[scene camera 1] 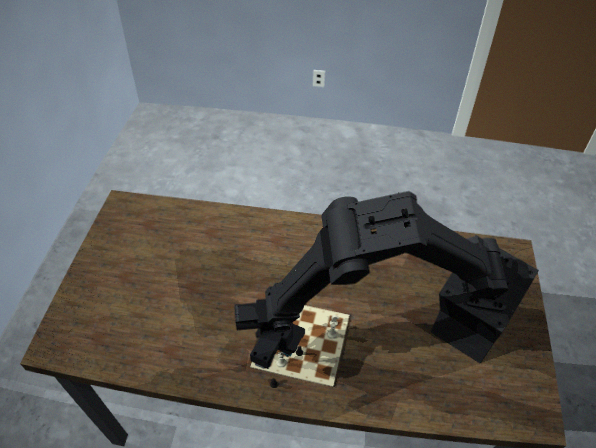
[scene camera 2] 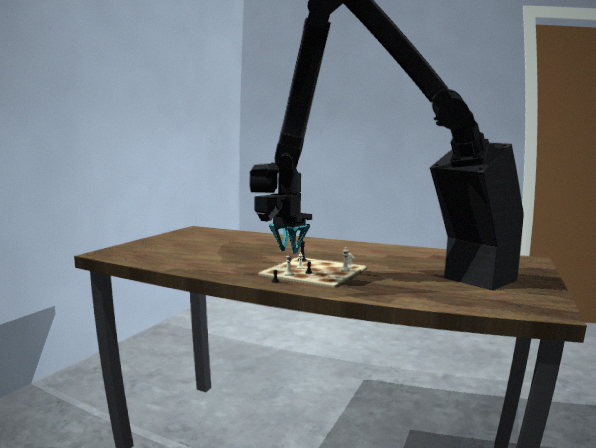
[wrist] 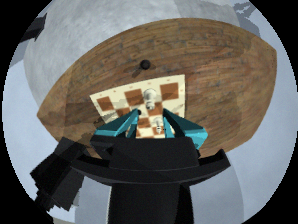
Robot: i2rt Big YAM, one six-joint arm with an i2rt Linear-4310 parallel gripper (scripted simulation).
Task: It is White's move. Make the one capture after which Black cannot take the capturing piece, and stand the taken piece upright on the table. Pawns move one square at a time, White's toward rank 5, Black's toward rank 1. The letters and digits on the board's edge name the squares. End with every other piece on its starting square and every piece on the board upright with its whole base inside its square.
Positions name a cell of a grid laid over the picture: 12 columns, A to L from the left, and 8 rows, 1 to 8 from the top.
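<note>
A chessboard (scene camera 1: G7) is here in the scene, and I see the chessboard (scene camera 2: G5), (wrist: E4) in these further views as well. My own gripper (scene camera 2: F5), (wrist: G4) is visible to me too.
</note>
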